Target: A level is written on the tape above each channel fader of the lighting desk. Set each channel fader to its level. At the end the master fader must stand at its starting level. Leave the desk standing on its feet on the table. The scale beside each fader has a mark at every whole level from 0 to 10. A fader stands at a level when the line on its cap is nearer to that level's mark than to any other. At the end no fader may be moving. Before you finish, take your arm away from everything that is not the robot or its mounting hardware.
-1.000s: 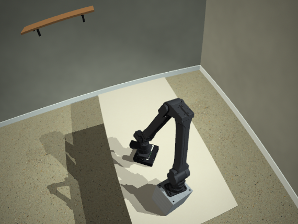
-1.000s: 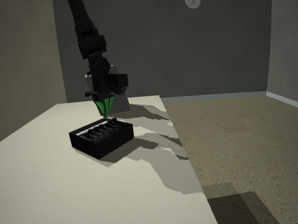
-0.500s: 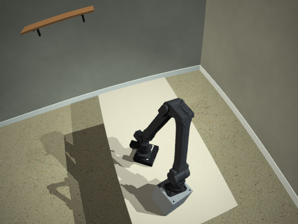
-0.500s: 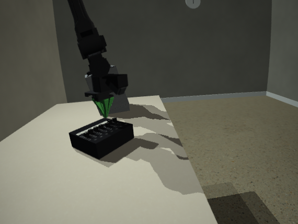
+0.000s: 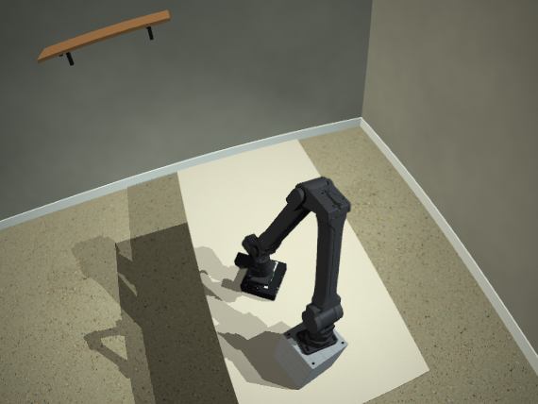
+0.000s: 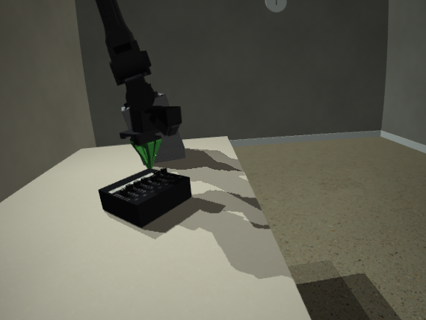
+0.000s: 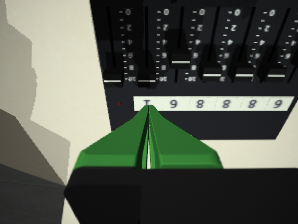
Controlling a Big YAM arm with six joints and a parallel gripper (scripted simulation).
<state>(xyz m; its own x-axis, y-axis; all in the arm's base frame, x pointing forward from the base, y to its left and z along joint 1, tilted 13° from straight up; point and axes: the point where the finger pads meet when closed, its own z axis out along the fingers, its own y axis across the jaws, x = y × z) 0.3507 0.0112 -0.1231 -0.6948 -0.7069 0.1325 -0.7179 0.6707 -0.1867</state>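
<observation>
My gripper is now 3 cm to the right of the master fader cap and 2 cm above it. From my hand the other things lie so: channel 2 fader (8 cm ahead, 4 cm to the right, 2 cm below); then channel 1 fader cap (10 cm ahead, 5 cm to the right, 2 cm below).
</observation>
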